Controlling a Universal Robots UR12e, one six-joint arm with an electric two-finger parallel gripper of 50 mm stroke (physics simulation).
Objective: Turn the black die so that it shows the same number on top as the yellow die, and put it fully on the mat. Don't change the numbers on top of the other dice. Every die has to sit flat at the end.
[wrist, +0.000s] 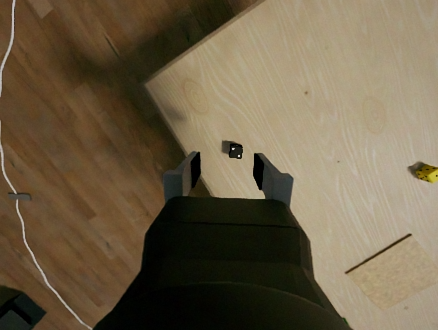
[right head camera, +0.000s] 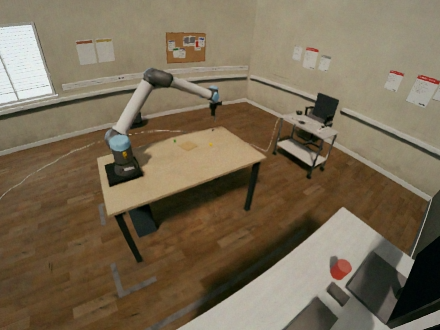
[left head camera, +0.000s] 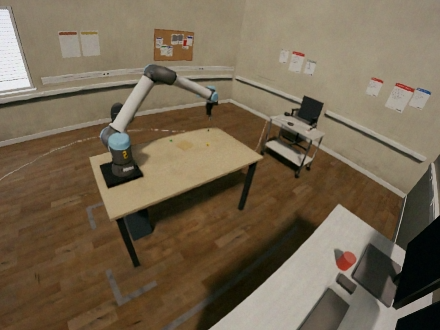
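Where they show: gripper, between the fingertips: [wrist: 226, 163] [right head camera: 214, 120] [left head camera: 210, 119]; arm's base, origin of its link: [right head camera: 126, 168] [left head camera: 124, 169].
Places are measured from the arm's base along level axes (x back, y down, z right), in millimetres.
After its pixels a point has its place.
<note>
The black die [left head camera: 208, 130] {x -1039, y 22, z -132 mm} [right head camera: 212, 130] {x -1032, y 23, z -144 mm} [wrist: 236, 150] {x -1044, y 15, z -140 mm} lies near the far corner of the table; two white pips show on its upper face in the wrist view. The yellow die [left head camera: 208, 145] {x -817, y 31, z 97 mm} [right head camera: 210, 144] {x -815, y 24, z 85 mm} [wrist: 427, 173] {x -828, y 18, z 77 mm} lies at the right edge of the wrist view, its top number too small to read surely. The tan mat [left head camera: 185, 145] {x -636, y 31, z -34 mm} [right head camera: 188, 146] {x -629, y 32, z -24 mm} [wrist: 395, 275] {x -638, y 32, z -42 mm} lies apart from both. The green die [left head camera: 171, 140] {x -576, y 23, z -181 mm} [right head camera: 174, 141] {x -565, y 24, z -181 mm} is beyond the mat. My gripper [left head camera: 210, 118] {x -1061, y -96, z -146 mm} [right head camera: 215, 119] {x -1061, y -96, z -146 mm} [wrist: 226, 163] {x -1061, y -96, z -146 mm} is open and empty, above the table near the black die.
The wooden table [left head camera: 175, 167] {x -354, y 36, z 186 mm} [right head camera: 180, 167] {x -388, y 36, z 212 mm} [wrist: 310, 125] {x -1000, y 36, z -24 mm} has its edge and corner close to the black die. A white cable [wrist: 42, 275] lies on the floor beyond. A cart [left head camera: 300, 158] [right head camera: 312, 159] stands beyond the table's right end.
</note>
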